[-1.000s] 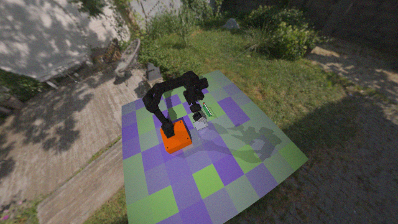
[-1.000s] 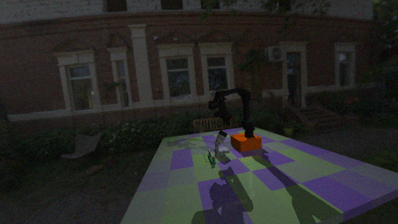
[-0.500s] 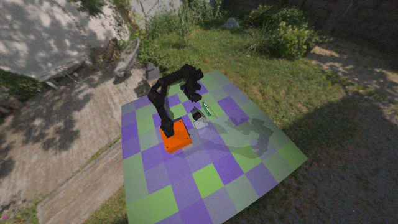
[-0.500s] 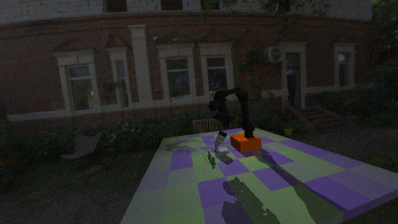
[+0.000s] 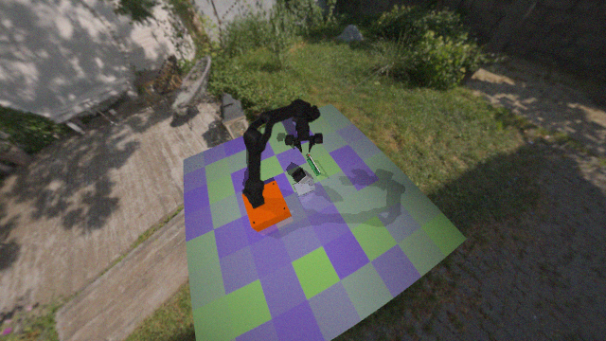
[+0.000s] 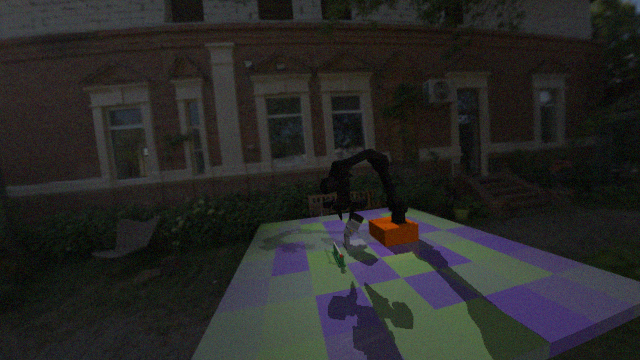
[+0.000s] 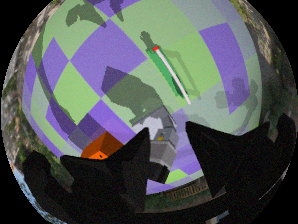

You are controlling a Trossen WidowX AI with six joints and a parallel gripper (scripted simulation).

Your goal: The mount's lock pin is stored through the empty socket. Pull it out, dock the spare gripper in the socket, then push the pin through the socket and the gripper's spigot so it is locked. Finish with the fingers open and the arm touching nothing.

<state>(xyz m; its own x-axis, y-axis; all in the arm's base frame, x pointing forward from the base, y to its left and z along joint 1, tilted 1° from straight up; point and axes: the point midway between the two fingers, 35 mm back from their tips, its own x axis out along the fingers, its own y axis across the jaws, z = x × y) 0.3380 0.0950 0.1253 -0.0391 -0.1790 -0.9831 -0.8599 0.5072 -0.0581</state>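
My gripper tip is 150 mm above the green strip, 50 mm short of it and 10 mm to the right of it. The rest, counted from my gripper tip: spare gripper: 100 mm to the right, 70 mm behind, 60 mm below; then grey mount: 120 mm below, 100 mm to the right, 60 mm behind.
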